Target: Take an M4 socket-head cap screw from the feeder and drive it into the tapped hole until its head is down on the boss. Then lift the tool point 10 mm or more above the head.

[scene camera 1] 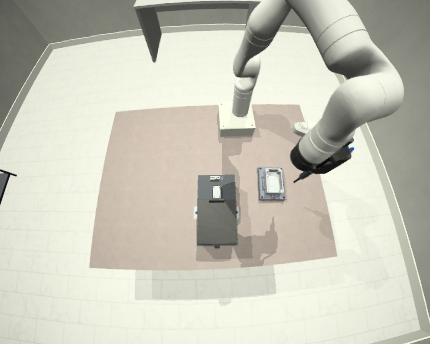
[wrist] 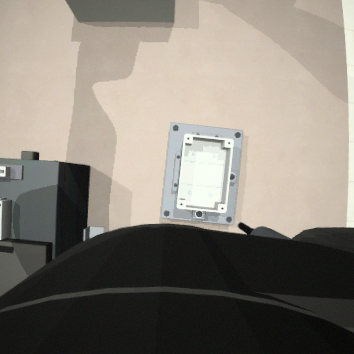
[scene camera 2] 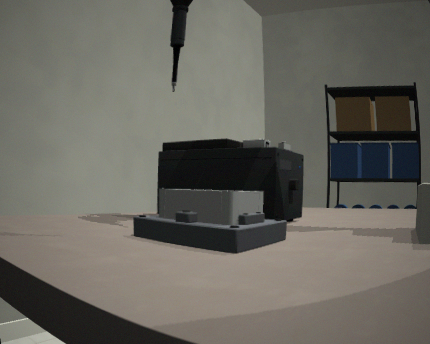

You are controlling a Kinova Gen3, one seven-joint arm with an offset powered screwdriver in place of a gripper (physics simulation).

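Observation:
The screwdriver hangs bit down, high above the table. A small silver screw shows at its bit tip in scene camera 2; it cannot be made out in the wrist view. The pale open-topped housing sits on the grey fixture plate. Its corner bosses show small dark holes in the wrist view, such as the boss at the upper right. The bit is off to the right of the plate in scene camera 1. The dark feeder stands left of the plate.
Low clamp blocks stand beside the housing on the plate. The arm's white base block is at the back of the pinkish table top. A shelf rack with boxes stands in the background.

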